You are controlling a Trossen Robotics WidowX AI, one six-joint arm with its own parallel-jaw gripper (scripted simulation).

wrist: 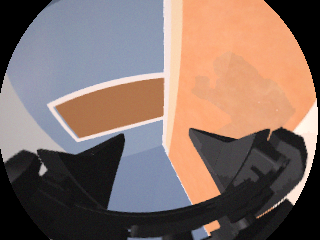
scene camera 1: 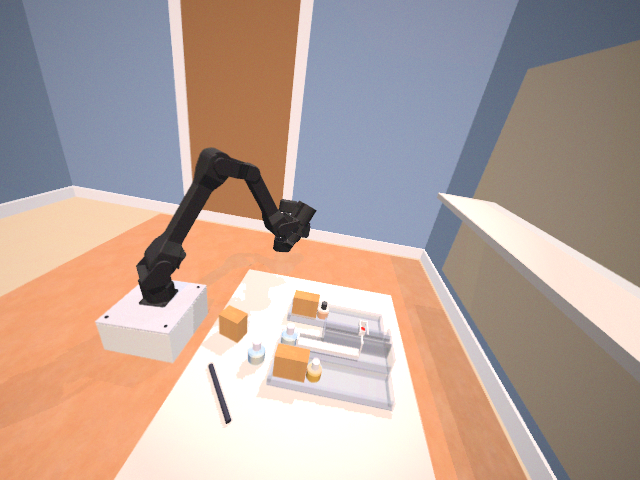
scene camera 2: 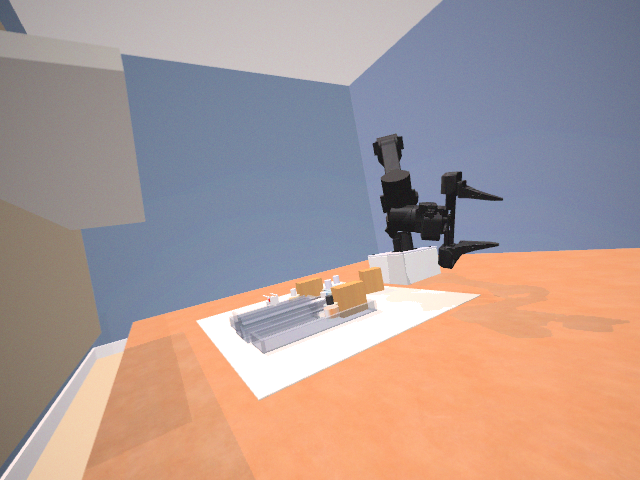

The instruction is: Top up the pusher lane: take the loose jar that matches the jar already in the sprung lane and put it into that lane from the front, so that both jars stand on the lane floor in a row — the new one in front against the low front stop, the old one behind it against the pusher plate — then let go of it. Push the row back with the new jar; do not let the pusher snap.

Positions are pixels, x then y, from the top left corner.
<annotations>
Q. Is the gripper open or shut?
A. Open.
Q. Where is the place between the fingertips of the gripper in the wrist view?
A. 157,134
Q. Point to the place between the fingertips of the gripper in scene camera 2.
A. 500,222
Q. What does the gripper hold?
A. Nothing.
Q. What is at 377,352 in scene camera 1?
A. A grey lane rack.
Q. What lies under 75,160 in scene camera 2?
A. A shelf.
</annotations>
